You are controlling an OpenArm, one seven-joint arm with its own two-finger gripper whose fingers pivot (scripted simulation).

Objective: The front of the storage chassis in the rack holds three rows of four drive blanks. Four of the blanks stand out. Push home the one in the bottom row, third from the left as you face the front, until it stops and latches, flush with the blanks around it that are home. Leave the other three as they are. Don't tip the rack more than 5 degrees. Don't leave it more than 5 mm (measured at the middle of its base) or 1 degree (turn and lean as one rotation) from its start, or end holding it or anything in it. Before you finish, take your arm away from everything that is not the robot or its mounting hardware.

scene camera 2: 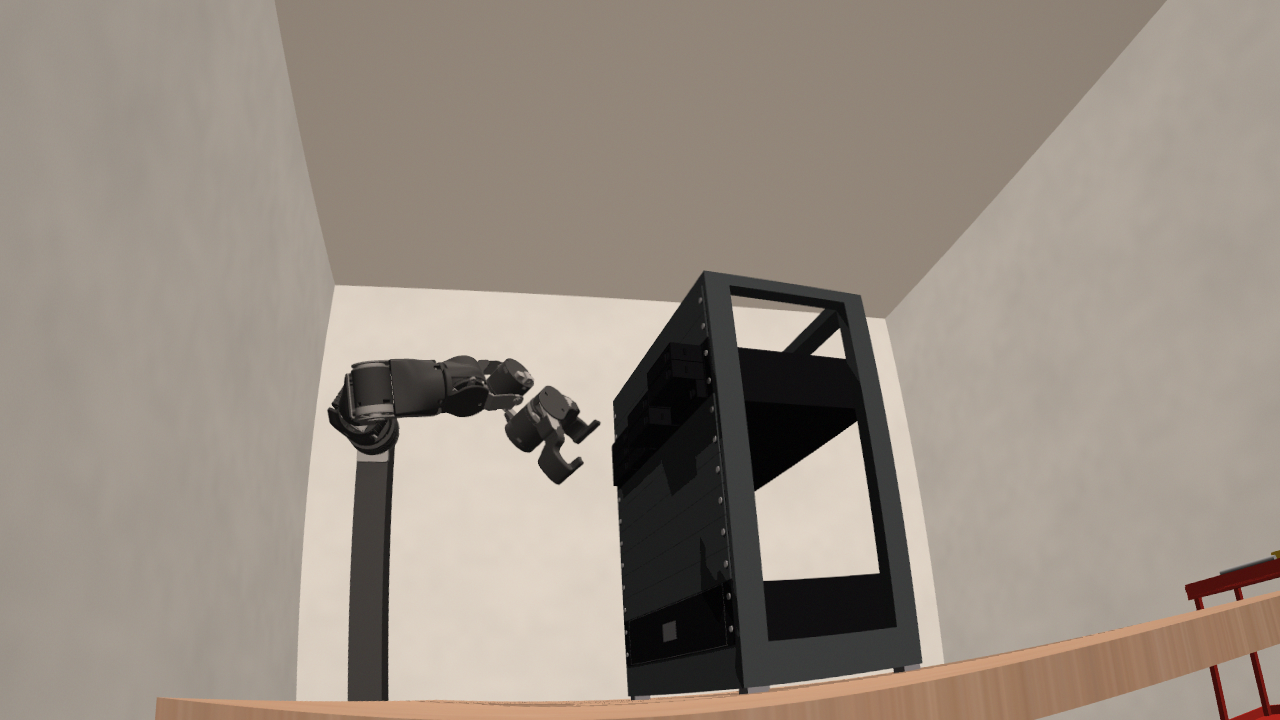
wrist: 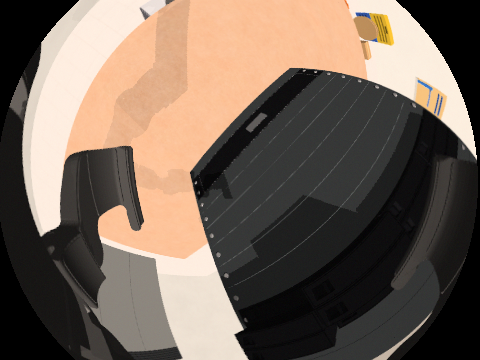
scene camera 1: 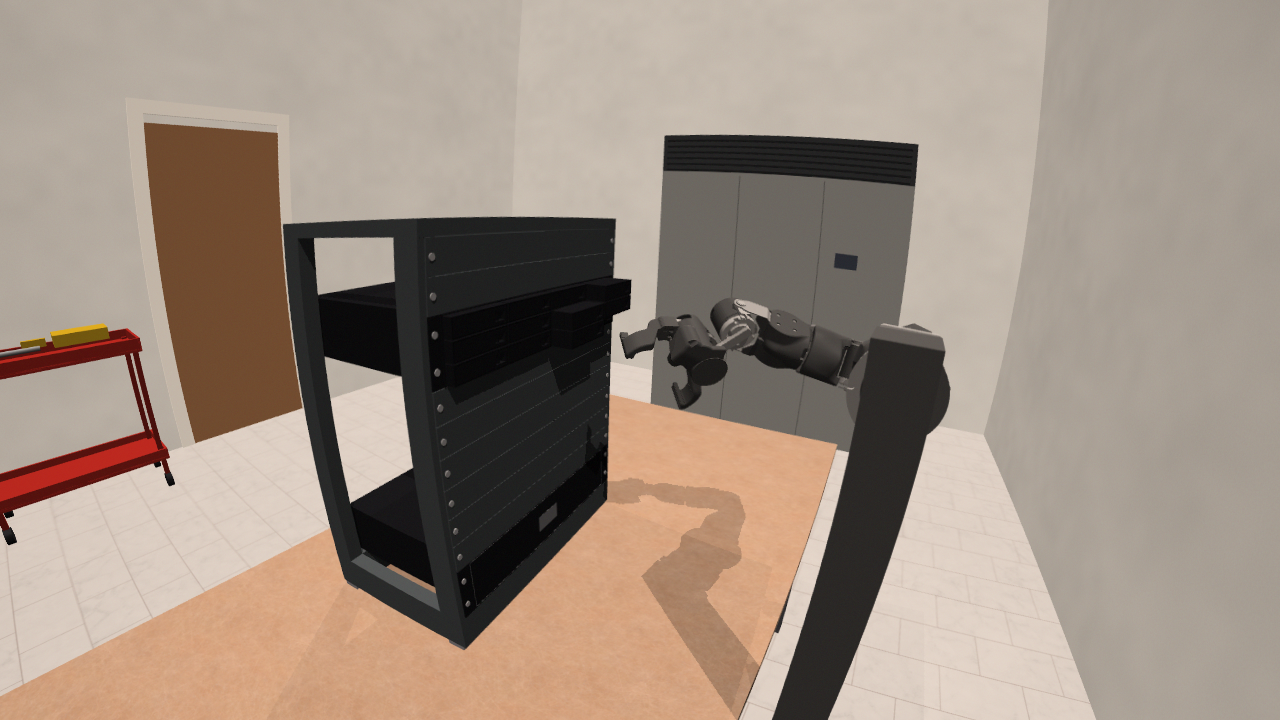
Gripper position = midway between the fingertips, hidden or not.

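You'd find my gripper (scene camera 1: pixel 650 374) there, and it also appears in scene camera 2 (scene camera 2: pixel 581 453) and in the wrist view (wrist: pixel 247 211). There's an arm post (scene camera 1: pixel 903 369) too, and you get that post again in scene camera 2 (scene camera 2: pixel 370 552).
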